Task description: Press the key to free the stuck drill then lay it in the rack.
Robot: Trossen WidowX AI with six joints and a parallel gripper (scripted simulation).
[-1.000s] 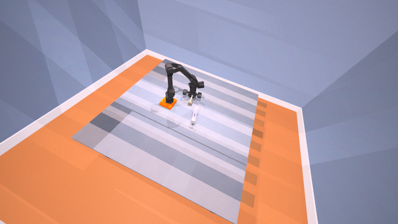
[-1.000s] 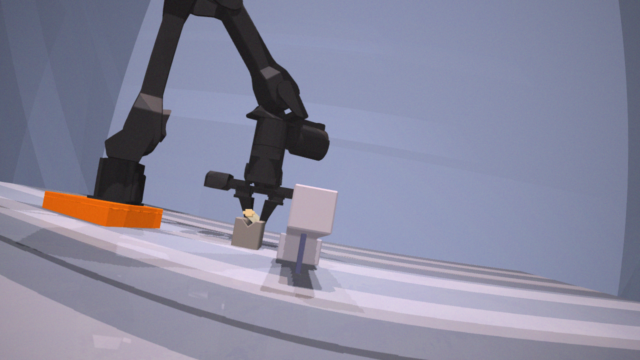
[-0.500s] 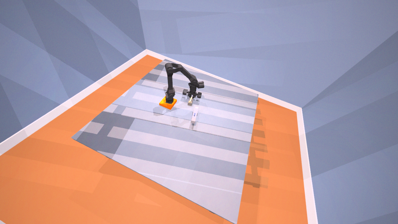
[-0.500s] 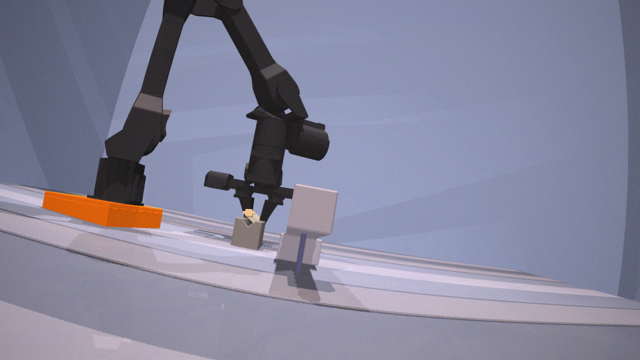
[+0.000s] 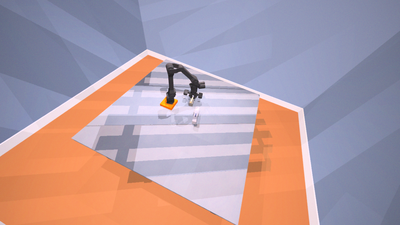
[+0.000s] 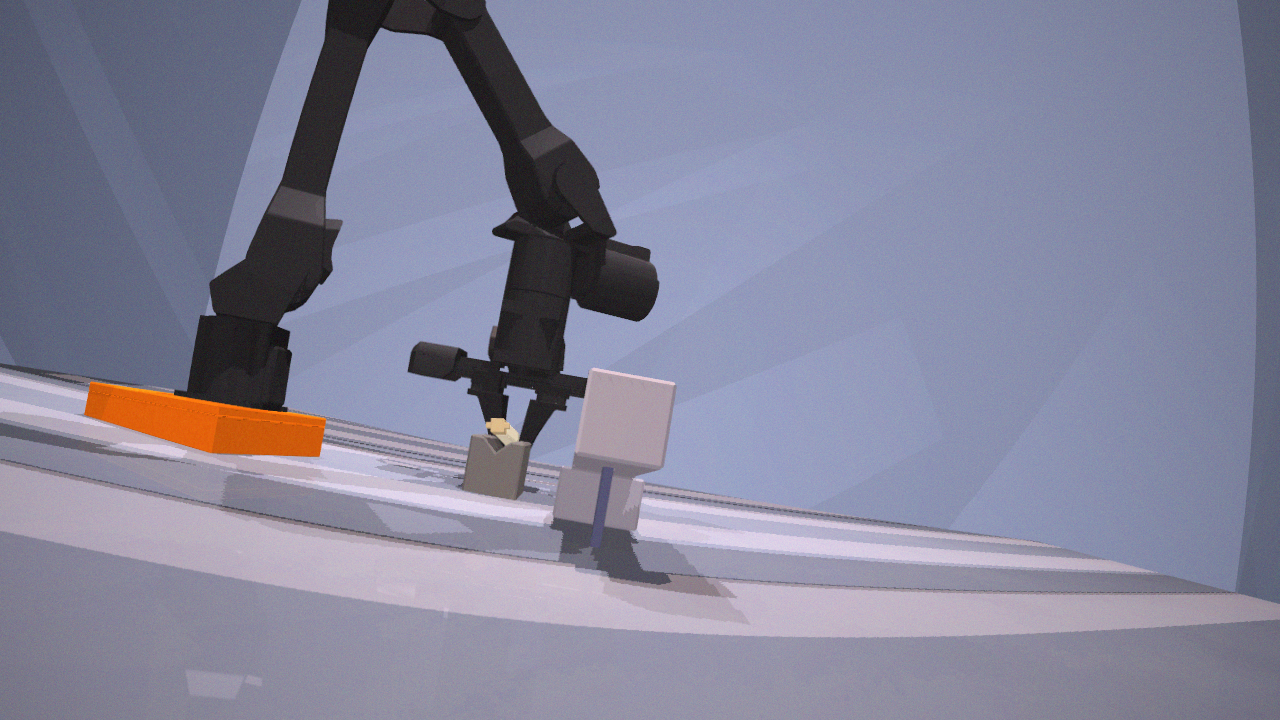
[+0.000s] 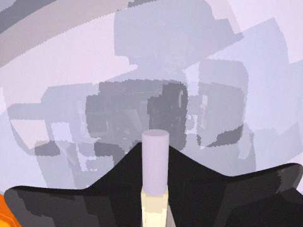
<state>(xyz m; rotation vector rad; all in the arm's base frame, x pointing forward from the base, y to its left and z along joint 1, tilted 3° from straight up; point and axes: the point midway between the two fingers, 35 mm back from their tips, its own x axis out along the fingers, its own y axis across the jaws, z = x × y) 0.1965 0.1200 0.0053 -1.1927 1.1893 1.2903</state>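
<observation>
The drill lies 4 cm to the right of my gripper tip and 4 cm above it. Also, from my gripper tip: v-notched rack 5 cm to the right, 1 cm above; then thin blue key 8 cm ahead, 24 cm to the right, 5 cm above; then housing 8 cm ahead, 22 cm to the right, 4 cm above.
</observation>
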